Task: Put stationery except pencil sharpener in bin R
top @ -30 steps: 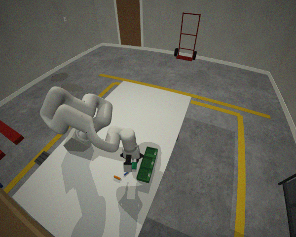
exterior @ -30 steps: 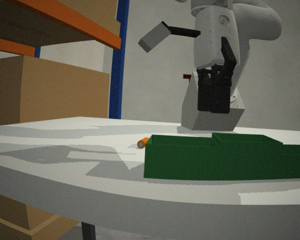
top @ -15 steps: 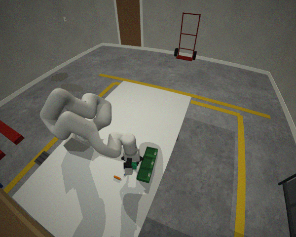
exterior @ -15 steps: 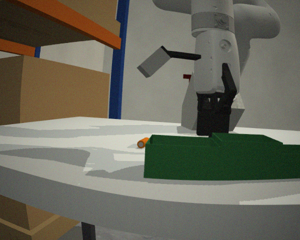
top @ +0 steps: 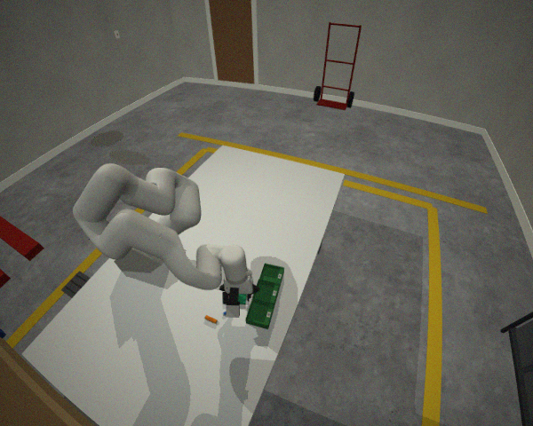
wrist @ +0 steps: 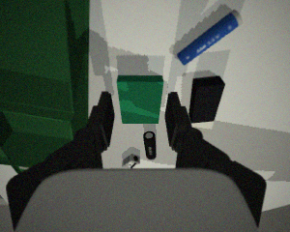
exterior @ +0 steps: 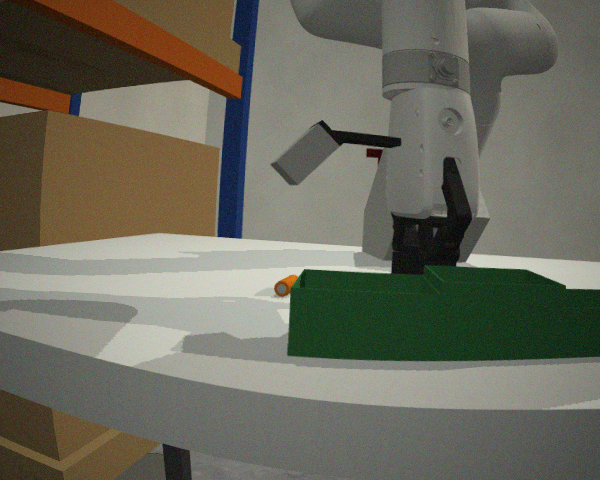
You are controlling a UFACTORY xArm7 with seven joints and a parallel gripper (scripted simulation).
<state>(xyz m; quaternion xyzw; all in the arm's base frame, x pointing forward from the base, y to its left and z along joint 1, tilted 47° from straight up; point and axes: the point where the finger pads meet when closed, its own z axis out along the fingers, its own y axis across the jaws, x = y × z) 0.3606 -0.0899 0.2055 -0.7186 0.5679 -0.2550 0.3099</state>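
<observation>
Now: the small green block 2 cm below my hand. Round my hand: black cylinder 7 cm to the left, 4 cm behind, 2 cm below; blue cylinder 7 cm to the right, 3 cm behind, 2 cm below; black block 6 cm behind, 2 cm below, 1 cm to the right.
</observation>
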